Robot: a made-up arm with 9 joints. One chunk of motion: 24 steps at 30 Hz.
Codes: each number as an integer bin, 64 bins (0 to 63) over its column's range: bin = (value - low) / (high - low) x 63, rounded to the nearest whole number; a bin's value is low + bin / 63 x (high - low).
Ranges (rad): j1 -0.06..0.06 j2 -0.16..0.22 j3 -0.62..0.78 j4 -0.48..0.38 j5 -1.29..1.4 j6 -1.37..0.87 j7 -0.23..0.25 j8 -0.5..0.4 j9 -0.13..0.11
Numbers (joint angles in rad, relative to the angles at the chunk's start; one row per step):
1: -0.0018 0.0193 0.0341 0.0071 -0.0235 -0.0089 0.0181 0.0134 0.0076
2: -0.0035 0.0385 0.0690 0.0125 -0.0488 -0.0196 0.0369 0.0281 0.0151
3: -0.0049 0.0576 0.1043 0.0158 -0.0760 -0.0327 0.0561 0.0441 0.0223
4: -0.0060 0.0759 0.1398 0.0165 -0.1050 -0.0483 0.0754 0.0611 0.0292
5: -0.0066 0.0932 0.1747 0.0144 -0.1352 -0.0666 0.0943 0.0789 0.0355
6: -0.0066 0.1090 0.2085 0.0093 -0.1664 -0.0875 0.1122 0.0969 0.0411
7: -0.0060 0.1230 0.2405 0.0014 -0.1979 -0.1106 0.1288 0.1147 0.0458
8: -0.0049 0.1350 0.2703 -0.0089 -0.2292 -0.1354 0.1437 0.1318 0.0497
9: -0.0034 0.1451 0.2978 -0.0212 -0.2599 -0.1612 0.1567 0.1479 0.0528
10: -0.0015 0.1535 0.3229 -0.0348 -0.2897 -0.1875 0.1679 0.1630 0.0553
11: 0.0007 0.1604 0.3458 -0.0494 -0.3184 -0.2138 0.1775 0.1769 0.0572
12: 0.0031 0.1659 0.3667 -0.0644 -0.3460 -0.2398 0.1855 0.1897 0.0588
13: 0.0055 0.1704 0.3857 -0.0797 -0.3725 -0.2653 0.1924 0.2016 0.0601
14: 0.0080 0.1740 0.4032 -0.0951 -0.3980 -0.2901 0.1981 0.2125 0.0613
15: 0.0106 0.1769 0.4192 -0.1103 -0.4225 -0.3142 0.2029 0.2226 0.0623
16: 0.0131 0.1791 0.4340 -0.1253 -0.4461 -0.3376 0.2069 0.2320 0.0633
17: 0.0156 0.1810 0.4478 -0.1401 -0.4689 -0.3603 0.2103 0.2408 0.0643
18: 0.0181 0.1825 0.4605 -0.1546 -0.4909 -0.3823 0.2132 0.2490 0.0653
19: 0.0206 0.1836 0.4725 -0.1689 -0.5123 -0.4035 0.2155 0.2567 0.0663
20: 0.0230 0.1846 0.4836 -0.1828 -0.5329 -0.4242 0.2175 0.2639 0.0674
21: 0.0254 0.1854 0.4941 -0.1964 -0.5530 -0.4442 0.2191 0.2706 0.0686
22: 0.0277 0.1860 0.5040 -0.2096 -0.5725 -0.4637 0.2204 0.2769 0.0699
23: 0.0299 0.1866 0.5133 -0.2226 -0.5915 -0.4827 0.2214 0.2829 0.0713
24: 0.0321 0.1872 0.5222 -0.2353 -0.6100 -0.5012 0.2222 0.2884 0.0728
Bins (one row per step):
1: 31 30 29 36 30 38 33 36 36
2: 30 33 31 36 29 38 35 37 38
3: 29 36 33 36 28 38 38 38 40
4: 28 39 34 36 28 37 40 39 42
5: 28 42 36 36 27 37 43 41 43
6: 28 45 37 36 26 36 45 42 45
7: 28 47 39 35 26 35 47 43 46
8: 29 49 40 35 25 35 49 44 47
9: 30 51 41 34 24 34 51 45 48
10: 31 52 42 33 23 33 52 46 49
11: 32 53 43 32 23 33 53 47 49
12: 33 54 44 30 22 32 55 48 50
13: 34 55 45 29 21 31 55 49 50
14: 36 55 46 28 21 30 56 50 50
15: 37 56 47 27 20 30 57 51 50
16: 38 56 47 26 20 29 57 51 51
17: 40 57 48 25 19 28 58 52 51
18: 41 57 49 24 19 28 58 52 51
19: 42 57 49 23 18 27 58 53 52
20: 44 57 50 22 18 27 59 53 52
21: 45 57 50 21 17 26 59 54 52
22: 46 57 51 20 17 25 59 54 52
23: 47 57 51 19 16 25 59 55 53
24: 48 58 51 18 16 24 59 55 53

